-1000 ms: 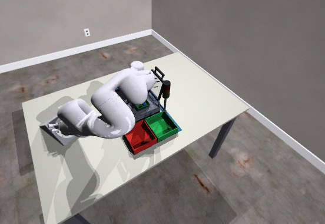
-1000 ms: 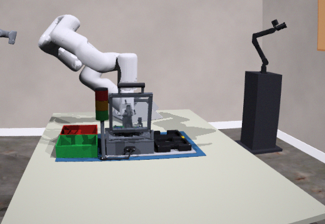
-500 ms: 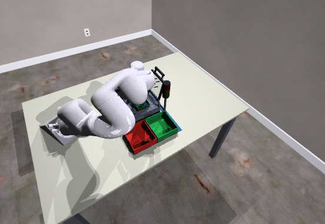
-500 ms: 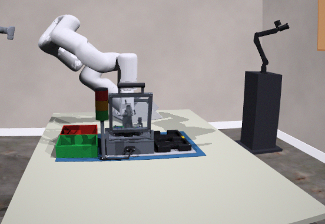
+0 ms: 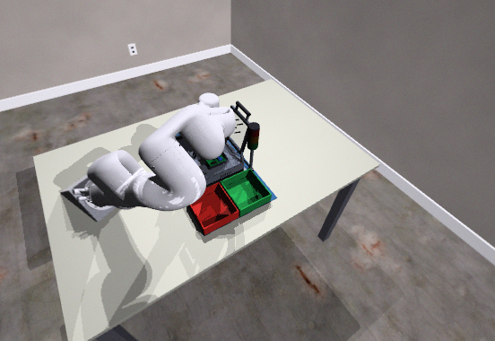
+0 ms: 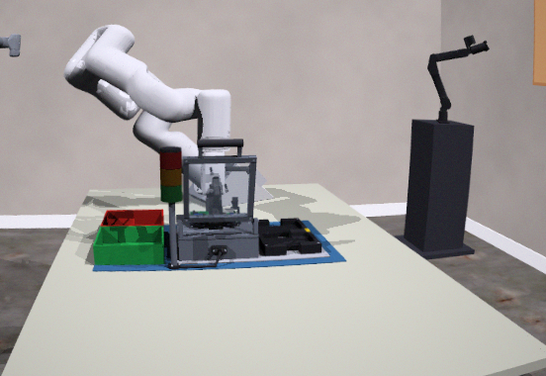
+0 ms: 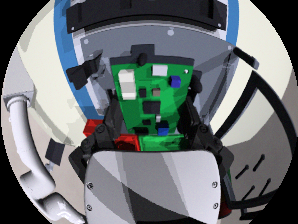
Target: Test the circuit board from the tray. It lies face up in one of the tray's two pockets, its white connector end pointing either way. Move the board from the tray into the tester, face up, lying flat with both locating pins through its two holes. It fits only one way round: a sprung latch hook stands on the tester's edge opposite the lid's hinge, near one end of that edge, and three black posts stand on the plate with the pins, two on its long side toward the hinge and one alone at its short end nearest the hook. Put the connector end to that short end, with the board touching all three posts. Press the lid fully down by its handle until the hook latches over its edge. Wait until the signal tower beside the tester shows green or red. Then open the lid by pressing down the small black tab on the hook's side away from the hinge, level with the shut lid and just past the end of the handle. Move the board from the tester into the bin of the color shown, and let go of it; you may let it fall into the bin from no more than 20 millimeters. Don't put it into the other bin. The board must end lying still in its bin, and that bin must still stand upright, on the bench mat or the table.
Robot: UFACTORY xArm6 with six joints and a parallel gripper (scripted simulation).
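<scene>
Now: the green circuit board right at my hand. Also, from my hand: tester plate (1 cm to the left, 1 cm below); then green bin (20 cm to the right, 7 cm below, 5 cm ahead); then clear lid (12 cm ahead, 10 cm above).
</scene>
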